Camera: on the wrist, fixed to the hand. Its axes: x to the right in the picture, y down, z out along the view.
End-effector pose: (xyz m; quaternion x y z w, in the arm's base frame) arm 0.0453 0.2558 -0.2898 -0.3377 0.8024 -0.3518 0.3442
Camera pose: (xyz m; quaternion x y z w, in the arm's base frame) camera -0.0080 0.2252 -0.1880 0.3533 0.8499 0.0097 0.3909
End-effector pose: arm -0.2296 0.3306 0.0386 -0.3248 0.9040 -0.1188 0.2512
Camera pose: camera -0.2452 0.2599 0.1329 0.4162 0.8896 0.1119 0.1512
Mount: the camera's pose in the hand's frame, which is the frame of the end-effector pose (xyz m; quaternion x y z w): 0.0205 -0.0812 -0.0844 -0.0532 0.0999 0.7113 0.6937
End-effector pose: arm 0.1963 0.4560 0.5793 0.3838 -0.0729 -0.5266 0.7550
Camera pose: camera 0.1886 0.4687 0.4613 0.2268 -0.2201 0.2062 0.9260
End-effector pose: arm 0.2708 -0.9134 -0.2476 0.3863 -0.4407 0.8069 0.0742
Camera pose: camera 0.2469 -0.8043 -0.2068 0.1300 0.6160 -0.6277 0.4579
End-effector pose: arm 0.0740 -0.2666 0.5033 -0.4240 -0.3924 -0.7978 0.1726
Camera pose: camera -0.0330 -0.2793 0.4529 -0.5027 0.0891 -0.4939 0.7038
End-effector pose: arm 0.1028 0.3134 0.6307 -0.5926 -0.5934 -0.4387 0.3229
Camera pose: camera 0.0093 0.2529 0.6723 -0.8065 0.0655 -0.1654 0.5638
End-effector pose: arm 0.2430 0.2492 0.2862 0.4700 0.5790 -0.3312 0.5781
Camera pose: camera 0.1397 0.3032 0.2626 0.7402 0.1427 0.2592 0.6038
